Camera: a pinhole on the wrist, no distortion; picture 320 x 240 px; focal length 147.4 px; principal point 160.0 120.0 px. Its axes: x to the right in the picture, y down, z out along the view. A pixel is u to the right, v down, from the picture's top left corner.
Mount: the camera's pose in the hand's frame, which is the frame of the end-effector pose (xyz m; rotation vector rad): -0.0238 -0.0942 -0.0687 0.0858 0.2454 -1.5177
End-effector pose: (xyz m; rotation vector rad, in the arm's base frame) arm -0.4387 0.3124 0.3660 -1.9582 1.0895 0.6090
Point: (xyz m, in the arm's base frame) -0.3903 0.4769 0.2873
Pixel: 107.4 123.0
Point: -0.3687 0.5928 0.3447
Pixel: 148.3 76.4
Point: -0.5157 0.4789 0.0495
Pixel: 26.1 166.0
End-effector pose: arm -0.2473 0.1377 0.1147 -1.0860 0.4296 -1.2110
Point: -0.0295 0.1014 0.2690
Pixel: 90.2 196.7
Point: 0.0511 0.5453 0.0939
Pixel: 20.1 13.1
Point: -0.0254 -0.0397 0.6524
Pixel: 206.8 224.0
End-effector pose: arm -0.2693 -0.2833 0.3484 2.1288 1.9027 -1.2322
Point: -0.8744 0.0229 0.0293
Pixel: 228.9 232.3
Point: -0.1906 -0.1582 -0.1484
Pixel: outside the picture
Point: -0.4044 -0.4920 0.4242
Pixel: outside the picture
